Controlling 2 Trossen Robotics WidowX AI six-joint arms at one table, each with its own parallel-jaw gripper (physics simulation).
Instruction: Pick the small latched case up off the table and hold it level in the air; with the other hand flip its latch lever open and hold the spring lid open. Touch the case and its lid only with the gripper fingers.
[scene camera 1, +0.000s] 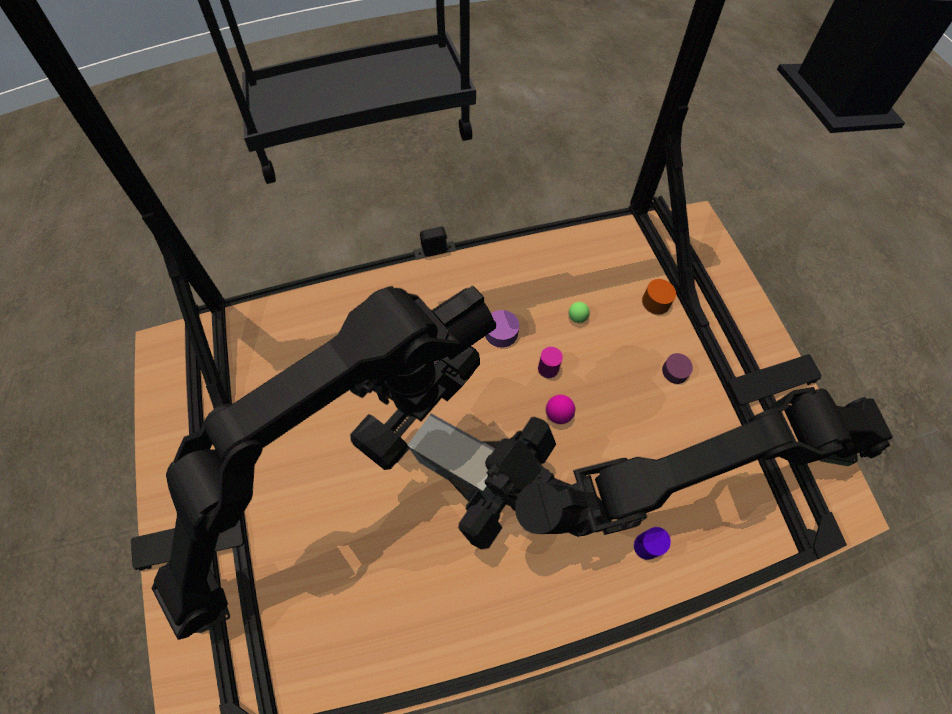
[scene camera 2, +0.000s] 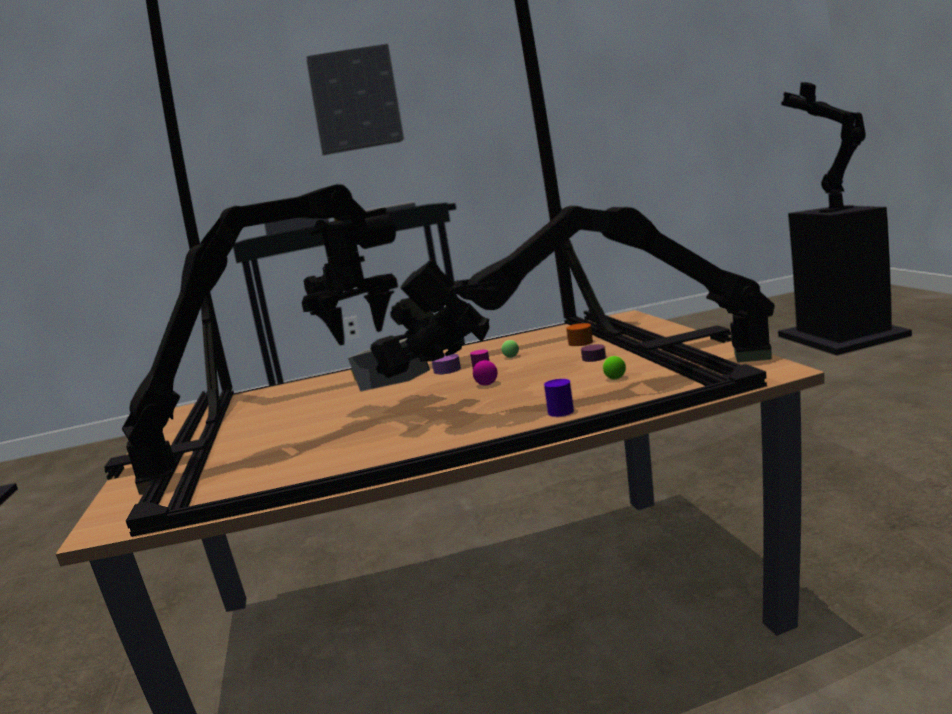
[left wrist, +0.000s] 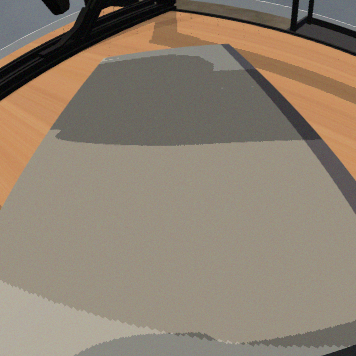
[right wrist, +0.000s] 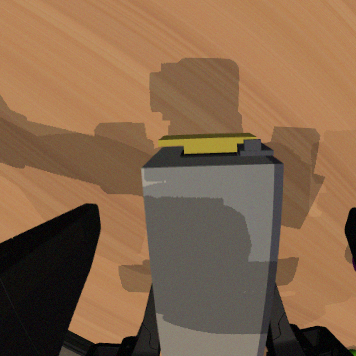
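The small grey case is held in the air, with shadows on the table below. Its top looks closed. In the right wrist view a yellow latch lever shows at its far end. My left gripper is shut on the case, with a finger along each long side; its fingers do not show in the left wrist view. My right gripper is open and empty, pointing down above the latch end. Its fingers stand wide to either side in the right wrist view.
A purple disc, magenta cylinder, magenta ball, green ball, orange cylinder and plum disc lie on the table. A blue cylinder and another green ball are nearer the front.
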